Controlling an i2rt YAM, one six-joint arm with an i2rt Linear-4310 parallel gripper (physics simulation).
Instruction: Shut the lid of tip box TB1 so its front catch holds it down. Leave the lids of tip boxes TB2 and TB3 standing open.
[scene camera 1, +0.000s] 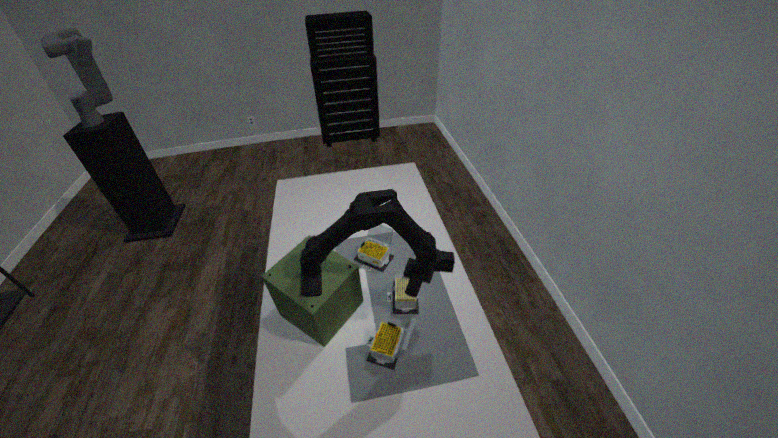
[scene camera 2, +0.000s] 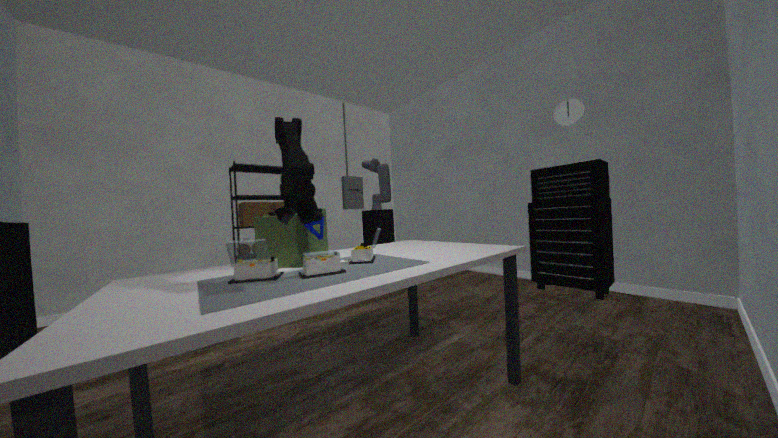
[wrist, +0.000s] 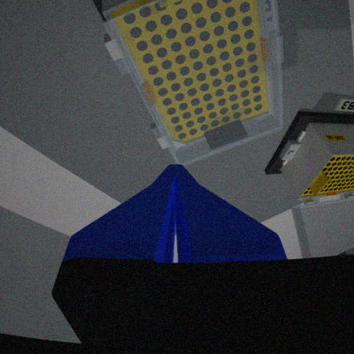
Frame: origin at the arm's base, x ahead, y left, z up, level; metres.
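Seen in the pictures: gripper, fingertip midpoint: (scene camera 2: 321, 238); arm's base, link origin: (scene camera 1: 311, 271).
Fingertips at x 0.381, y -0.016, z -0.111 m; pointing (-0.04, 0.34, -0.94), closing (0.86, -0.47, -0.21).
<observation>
Pixels of each thing's middle, then the offset from my fingertips to it. Level surfaces: height alone.
- middle tip box, body centre: (scene camera 2: 320, 262) (scene camera 1: 402, 292) dx -0.048, dy +0.012, dz -0.092 m
- far tip box, body centre: (scene camera 1: 372, 255) (scene camera 2: 360, 253) dx -0.143, dy +0.242, dz -0.098 m
- grey mat, surface height: dz -0.131 m
- white table, surface height: dz -0.134 m
The middle tip box (scene camera 1: 405, 304) (scene camera 2: 321, 265) (wrist: 200, 70), its own label not readable, has its clear lid folded over the yellow rack. Whether its front catch holds cannot be told. The far tip box (scene camera 1: 373, 255) (scene camera 2: 361, 254) (wrist: 315, 145) bears the label TB3 in the wrist view, and its lid (scene camera 2: 376, 237) stands open. The near tip box (scene camera 1: 386, 341) (scene camera 2: 255, 269) also has its lid (scene camera 2: 246, 249) standing open; its label is not readable. My gripper (scene camera 1: 412, 293) (scene camera 2: 319, 237) (wrist: 175, 175) is shut and empty, its blue fingertips a little above the middle box's lid.
The boxes stand on a grey mat (scene camera 1: 381, 389) (scene camera 2: 223, 301) on the white table (scene camera 1: 296, 201) (scene camera 2: 136, 321). A green block (scene camera 1: 326, 321) (scene camera 2: 272, 233) under the arm's base stands left of them in scene camera 1. A dark tool cabinet (scene camera 1: 345, 81) (scene camera 2: 568, 228) stands beyond the table.
</observation>
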